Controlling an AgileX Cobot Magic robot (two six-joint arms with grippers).
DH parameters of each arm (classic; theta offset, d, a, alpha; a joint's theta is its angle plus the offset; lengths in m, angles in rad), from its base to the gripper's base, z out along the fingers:
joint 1: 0 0.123 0 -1.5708
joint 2: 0.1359 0 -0.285 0
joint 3: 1.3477 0 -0.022 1.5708
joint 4: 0 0.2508 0 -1.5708
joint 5: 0 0 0.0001 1.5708
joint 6: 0 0.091 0 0
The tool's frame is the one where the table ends.
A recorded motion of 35 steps. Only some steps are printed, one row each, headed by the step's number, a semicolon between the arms.
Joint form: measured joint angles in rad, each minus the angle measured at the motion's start. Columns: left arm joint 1, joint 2, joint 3, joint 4, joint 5, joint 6; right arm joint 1, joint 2, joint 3, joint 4, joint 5, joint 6.
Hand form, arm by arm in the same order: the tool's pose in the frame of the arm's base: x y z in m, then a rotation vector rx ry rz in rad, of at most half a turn. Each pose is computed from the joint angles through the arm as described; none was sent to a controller.
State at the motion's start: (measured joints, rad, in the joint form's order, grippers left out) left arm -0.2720 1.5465 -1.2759 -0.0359 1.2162 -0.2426; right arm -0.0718 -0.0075 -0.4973 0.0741 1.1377 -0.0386
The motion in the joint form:
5: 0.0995 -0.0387 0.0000 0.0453 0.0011 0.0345; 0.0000 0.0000 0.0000 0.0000 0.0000 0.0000
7: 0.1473 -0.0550 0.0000 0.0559 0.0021 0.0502; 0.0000 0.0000 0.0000 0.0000 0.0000 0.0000
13: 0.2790 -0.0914 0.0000 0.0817 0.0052 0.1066; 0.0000 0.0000 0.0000 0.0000 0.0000 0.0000
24: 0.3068 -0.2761 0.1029 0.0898 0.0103 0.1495; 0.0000 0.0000 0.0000 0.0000 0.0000 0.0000
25: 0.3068 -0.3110 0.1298 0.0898 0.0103 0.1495; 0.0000 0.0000 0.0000 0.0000 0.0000 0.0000
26: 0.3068 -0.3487 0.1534 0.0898 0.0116 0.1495; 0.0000 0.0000 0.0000 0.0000 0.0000 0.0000
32: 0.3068 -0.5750 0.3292 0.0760 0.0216 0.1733; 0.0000 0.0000 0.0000 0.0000 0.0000 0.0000
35: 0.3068 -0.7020 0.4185 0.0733 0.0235 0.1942; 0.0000 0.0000 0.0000 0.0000 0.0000 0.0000
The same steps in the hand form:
5: 0.2867 -0.0491 0.3038 -0.0488 2.9341 -0.0450; -0.0087 0.0068 0.2706 0.0280 2.1140 0.0239
7: 0.2858 -0.0341 0.3085 -0.0917 2.9157 -0.0237; -0.0087 0.0068 0.2706 0.0280 2.1140 0.0239
13: 0.2806 0.0059 0.3189 -0.1913 2.8753 0.0408; -0.0087 0.0068 0.2706 0.0280 2.1140 0.0239
24: 0.2338 0.0128 0.3377 -0.1658 2.8006 0.0617; -0.0087 0.0068 0.2706 0.0280 2.1140 0.0239
25: 0.2245 0.0124 0.3382 -0.1656 2.7926 0.0613; -0.0087 0.0068 0.2706 0.0280 2.1140 0.0239
26: 0.2148 0.0121 0.3398 -0.1654 2.7798 0.0606; -0.0087 0.0068 0.2706 0.0280 2.1140 0.0239
32: 0.1563 0.0089 0.3316 -0.1353 2.7419 0.0461; -0.0087 0.0068 0.2706 0.0280 2.1140 0.0239
35: 0.1264 0.0076 0.3241 -0.1067 2.7077 0.0475; -0.0087 0.0068 0.2706 0.0280 2.1140 0.0239

